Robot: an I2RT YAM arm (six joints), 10 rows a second.
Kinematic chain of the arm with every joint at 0, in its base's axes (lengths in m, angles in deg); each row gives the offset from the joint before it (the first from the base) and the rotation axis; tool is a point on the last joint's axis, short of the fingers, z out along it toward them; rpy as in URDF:
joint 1: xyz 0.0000 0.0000 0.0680 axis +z
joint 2: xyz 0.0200 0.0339 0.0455 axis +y
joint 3: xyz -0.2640 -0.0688 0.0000 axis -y
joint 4: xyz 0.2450 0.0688 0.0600 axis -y
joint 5: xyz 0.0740 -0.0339 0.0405 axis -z
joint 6: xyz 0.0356 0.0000 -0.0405 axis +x
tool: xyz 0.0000 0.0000 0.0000 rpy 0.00 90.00 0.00
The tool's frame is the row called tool.
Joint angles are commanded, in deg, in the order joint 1, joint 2, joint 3, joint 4, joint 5, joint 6. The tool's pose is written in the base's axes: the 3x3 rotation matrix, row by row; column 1 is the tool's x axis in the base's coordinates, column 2 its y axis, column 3 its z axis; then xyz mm. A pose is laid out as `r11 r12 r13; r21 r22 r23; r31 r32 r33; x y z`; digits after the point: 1 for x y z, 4 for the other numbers.
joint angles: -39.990, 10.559, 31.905, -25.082, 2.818, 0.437
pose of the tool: -0.0447 0.6798 0.7320; 0.0475 0.7334 -0.6782; -0.9979 0.0044 -0.0651; 57.2 -50.3 299.8
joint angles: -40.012, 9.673, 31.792, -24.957, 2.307, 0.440
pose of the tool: -0.0328 0.6735 0.7385; 0.0375 0.7392 -0.6725; -0.9988 0.0057 -0.0495; 55.4 -48.4 300.3
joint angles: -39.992, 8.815, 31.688, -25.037, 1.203, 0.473
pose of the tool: -0.0235 0.6588 0.7519; 0.0305 0.7523 -0.6582; -0.9993 0.0075 -0.0378; 54.0 -46.2 300.3
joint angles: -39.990, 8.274, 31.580, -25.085, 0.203, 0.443
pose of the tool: -0.0188 0.6455 0.7635; 0.0259 0.7637 -0.6451; -0.9995 0.0076 -0.0310; 53.2 -44.8 300.1
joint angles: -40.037, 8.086, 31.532, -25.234, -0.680, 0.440
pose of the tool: -0.0190 0.6343 0.7728; 0.0260 0.7730 -0.6338; -0.9995 0.0080 -0.0312; 53.2 -44.1 299.7
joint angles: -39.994, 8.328, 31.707, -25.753, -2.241, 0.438
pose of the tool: -0.0271 0.6125 0.7900; 0.0327 0.7904 -0.6117; -0.9991 0.0093 -0.0414; 54.0 -43.5 299.5
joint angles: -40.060, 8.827, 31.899, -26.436, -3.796, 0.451
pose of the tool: -0.0403 0.5919 0.8050; 0.0441 0.8059 -0.5904; -0.9982 0.0117 -0.0586; 55.4 -43.5 298.8
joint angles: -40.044, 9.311, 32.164, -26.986, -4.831, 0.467
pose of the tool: -0.0505 0.5772 0.8150; 0.0530 0.8165 -0.5750; -0.9973 0.0142 -0.0718; 56.4 -43.5 298.8
